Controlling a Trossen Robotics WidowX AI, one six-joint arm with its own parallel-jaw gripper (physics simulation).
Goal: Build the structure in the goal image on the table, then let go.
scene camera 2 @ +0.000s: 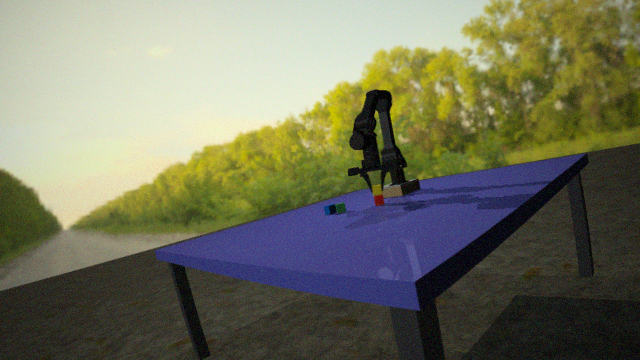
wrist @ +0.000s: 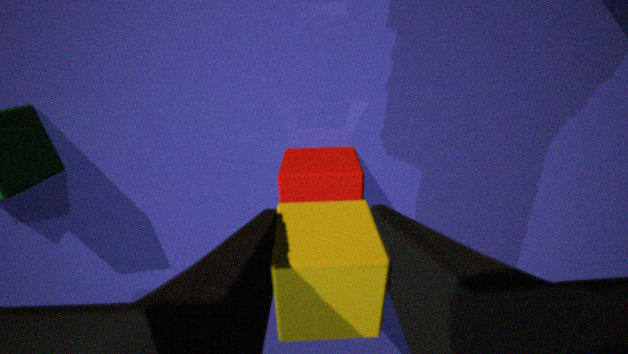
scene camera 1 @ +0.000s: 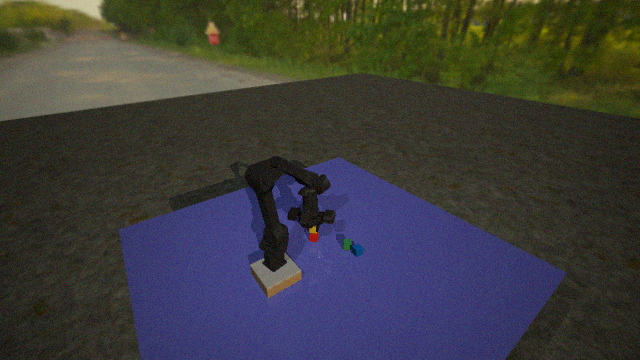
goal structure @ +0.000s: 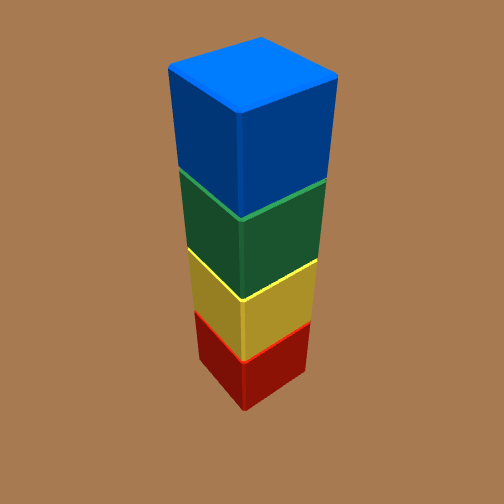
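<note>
My gripper (scene camera 1: 313, 228) (scene camera 2: 377, 187) (wrist: 324, 219) points down and is shut on a yellow cube (scene camera 1: 313, 230) (scene camera 2: 377, 190) (wrist: 330, 300). A red cube (scene camera 1: 313, 238) (scene camera 2: 379, 200) (wrist: 321, 162) stands on the table directly below the yellow one. The two look stacked and roughly lined up in both scene views; whether they fully touch is too small to tell. A green cube (scene camera 1: 347, 244) (scene camera 2: 341, 208) (wrist: 25, 150) and a blue cube (scene camera 1: 357, 249) (scene camera 2: 329, 209) sit side by side on the table, apart from the red cube.
The blue table (scene camera 1: 425, 300) (scene camera 2: 280, 250) carries the arm's base block (scene camera 1: 285, 285) (scene camera 2: 410, 188), which stands near the red cube. The green cube is off to the left in the wrist view. The arm casts shadows across the table.
</note>
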